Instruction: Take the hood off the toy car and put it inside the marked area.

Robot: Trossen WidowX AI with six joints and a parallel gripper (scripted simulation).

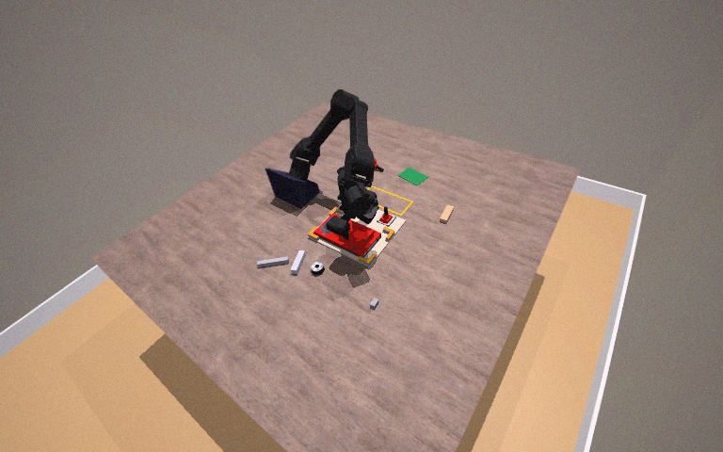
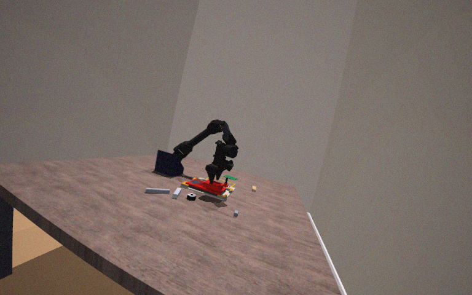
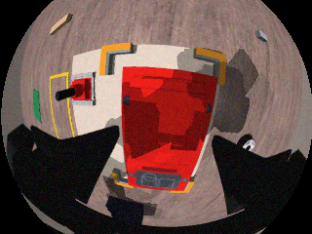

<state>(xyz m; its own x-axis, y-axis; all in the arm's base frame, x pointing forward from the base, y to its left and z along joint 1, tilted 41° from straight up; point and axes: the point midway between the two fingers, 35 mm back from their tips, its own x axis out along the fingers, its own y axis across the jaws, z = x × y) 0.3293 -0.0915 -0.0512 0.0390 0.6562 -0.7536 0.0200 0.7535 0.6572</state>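
Now: the hood 20 mm below my gripper tip. Round my gripper tip: green patch: 390 mm to the left, 60 mm below; tan block: 200 mm ahead, 250 mm to the left, 50 mm below; black ring: 40 mm behind, 150 mm to the right, 50 mm below.
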